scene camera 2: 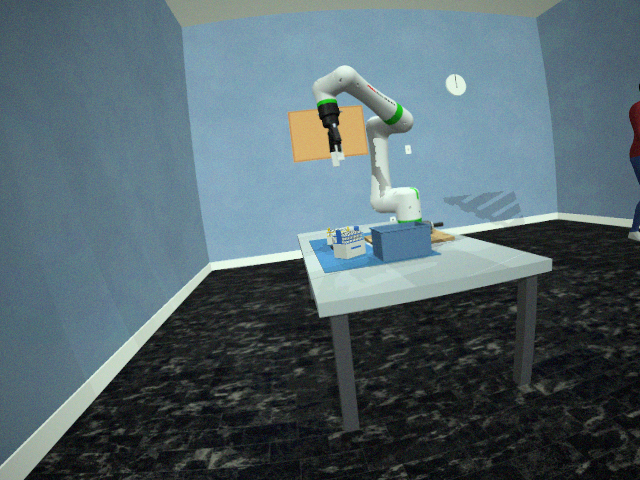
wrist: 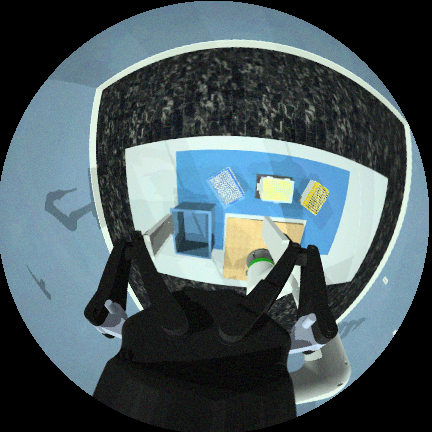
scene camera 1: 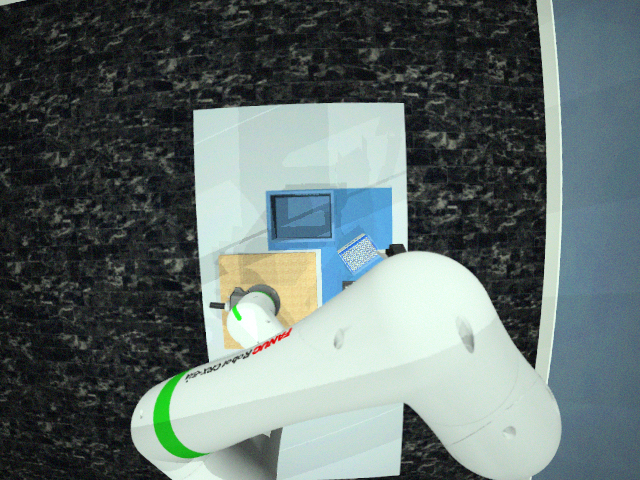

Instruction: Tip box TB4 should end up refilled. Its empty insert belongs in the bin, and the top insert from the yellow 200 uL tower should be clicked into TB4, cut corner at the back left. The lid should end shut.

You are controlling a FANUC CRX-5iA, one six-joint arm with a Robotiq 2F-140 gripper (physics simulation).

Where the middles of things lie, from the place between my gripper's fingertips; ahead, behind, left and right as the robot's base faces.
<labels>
Right now my hand is 350 mm above the blue bin (scene camera 1: 295, 216), 210 mm past it and 130 mm to the right of it.
</labels>
